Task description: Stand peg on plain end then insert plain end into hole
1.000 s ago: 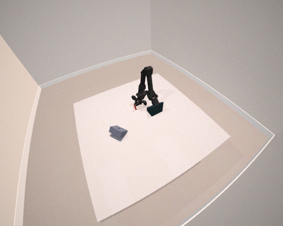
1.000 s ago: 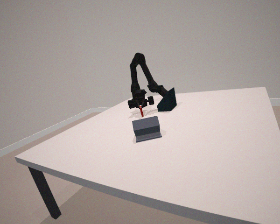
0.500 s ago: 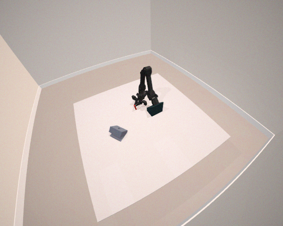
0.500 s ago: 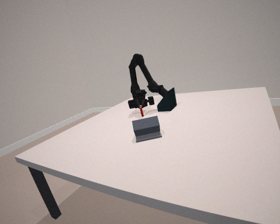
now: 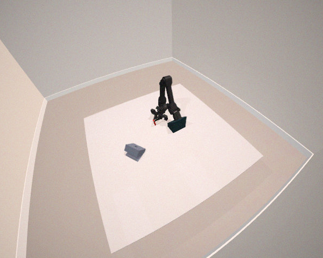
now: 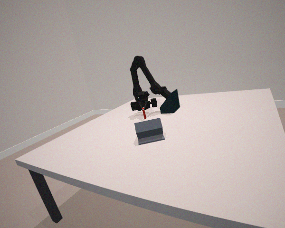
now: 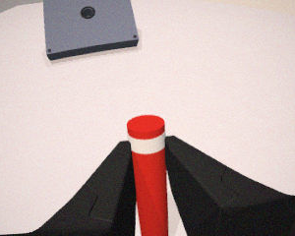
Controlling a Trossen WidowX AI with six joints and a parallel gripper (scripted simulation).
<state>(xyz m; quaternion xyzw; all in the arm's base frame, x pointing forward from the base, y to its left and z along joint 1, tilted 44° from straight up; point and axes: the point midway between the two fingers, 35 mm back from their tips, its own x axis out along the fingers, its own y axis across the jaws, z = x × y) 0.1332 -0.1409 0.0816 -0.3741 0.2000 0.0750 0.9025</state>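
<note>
Now: the red peg 1 cm below my gripper tip. Also, from my gripper tip: grey sloped panel 29 cm ahead, 14 cm to the left, 3 cm below.
</note>
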